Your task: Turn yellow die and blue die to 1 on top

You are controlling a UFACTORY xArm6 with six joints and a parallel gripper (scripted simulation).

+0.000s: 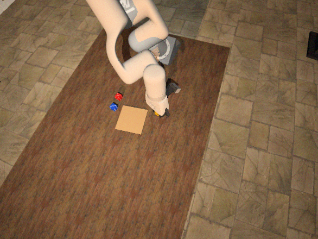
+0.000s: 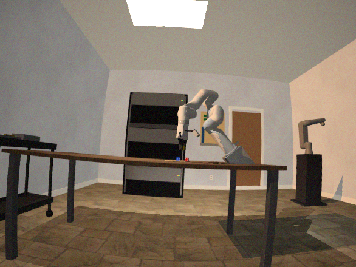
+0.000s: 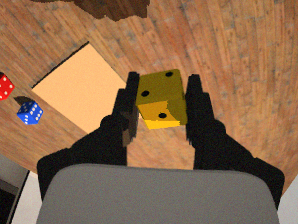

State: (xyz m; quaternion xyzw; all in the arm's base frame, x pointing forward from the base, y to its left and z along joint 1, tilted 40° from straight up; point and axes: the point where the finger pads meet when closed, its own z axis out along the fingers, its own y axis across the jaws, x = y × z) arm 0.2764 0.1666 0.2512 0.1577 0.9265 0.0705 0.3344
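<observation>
The tan mat is 60 mm ahead of my hand, 130 mm to the right of it and 100 mm below it. Also, from my hand: yellow die 10 mm below; red die 30 mm behind, 260 mm to the right, 90 mm below; blue die 40 mm ahead, 250 mm to the right, 90 mm below.
</observation>
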